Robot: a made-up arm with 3 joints.
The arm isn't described. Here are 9 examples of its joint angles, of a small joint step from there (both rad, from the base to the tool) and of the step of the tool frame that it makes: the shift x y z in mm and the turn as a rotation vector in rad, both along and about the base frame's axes.
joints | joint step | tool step
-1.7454 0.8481 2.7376 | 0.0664 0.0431 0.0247 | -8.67 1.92 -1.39 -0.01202 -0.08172 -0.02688
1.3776 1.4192 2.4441 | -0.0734 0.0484 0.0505 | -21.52 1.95 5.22 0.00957 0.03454 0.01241
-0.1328 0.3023 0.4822 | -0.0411 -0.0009 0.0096 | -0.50 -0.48 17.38 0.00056 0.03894 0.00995
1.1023 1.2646 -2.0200 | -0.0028 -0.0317 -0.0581 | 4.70 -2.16 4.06 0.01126 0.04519 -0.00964
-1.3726 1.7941 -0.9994 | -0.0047 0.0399 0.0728 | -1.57 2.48 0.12 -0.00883 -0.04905 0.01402
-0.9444 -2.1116 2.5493 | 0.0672 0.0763 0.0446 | -16.38 -2.82 -10.71 -0.01768 -0.03800 -0.04774
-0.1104 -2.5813 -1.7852 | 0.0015 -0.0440 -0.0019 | 4.88 5.91 4.18 -0.02872 -0.00129 0.03174
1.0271 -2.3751 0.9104 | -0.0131 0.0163 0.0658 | 9.00 -2.33 -1.90 -0.01254 0.04967 -0.04153
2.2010 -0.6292 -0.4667 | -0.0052 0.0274 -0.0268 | 8.12 4.57 -4.03 0.02004 -0.00736 0.04304
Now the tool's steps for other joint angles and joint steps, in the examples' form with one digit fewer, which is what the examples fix.
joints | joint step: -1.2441 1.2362 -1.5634 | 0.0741 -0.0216 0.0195
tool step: -37.6 -1.0 -3.2 0.0158 -0.0875 0.0310
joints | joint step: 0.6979 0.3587 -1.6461 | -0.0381 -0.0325 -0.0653
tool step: -8.7 1.8 16.8 0.0090 0.0556 -0.0470
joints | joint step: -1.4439 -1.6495 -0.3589 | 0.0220 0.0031 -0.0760
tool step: -11.7 -6.7 15.3 -0.0239 -0.0814 -0.0446
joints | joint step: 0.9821 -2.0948 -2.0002 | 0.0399 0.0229 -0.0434
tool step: 18.4 1.0 -19.3 0.0430 -0.0704 0.0301
